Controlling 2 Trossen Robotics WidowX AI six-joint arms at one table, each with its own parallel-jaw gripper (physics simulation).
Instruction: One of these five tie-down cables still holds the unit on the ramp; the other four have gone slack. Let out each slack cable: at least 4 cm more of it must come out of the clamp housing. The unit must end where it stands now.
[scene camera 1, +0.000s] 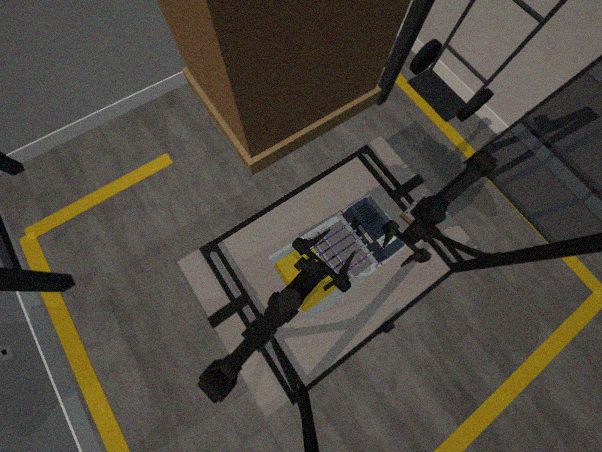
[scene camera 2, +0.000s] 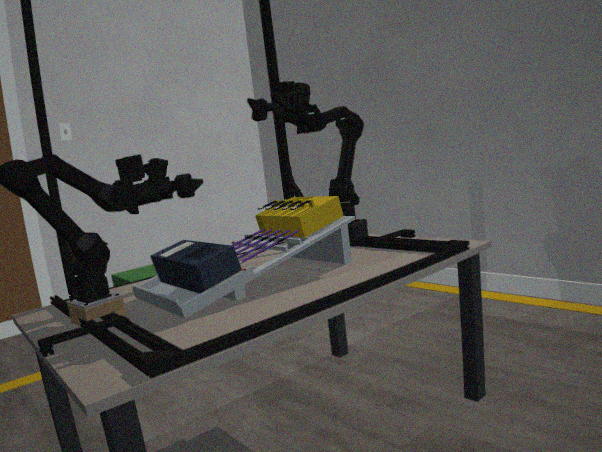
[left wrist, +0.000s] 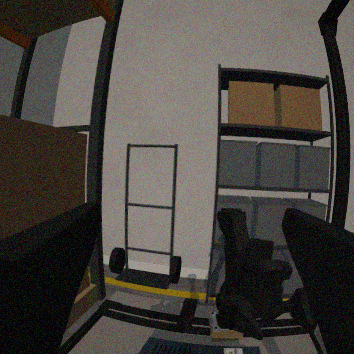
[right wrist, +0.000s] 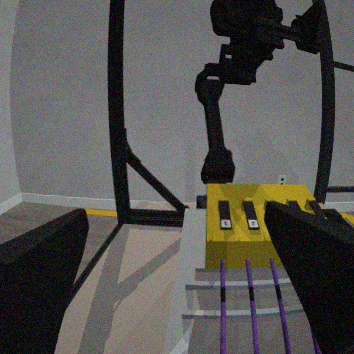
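The yellow clamp housing sits on the upper part of the grey ramp. Black levers lie along its top; levers 1 and 2 show their numbers. Purple cables run down to the dark blue unit on the lower ramp. Three cables show black bands in the right wrist view; the right finger hides part of the others. My left gripper is open and empty, high above the ramp. My right gripper is open and empty above the unit.
A black frame borders the table. A green block lies beyond the unit. A tall cardboard box stands past the table's edge. A hand truck and a shelf rack stand by the wall.
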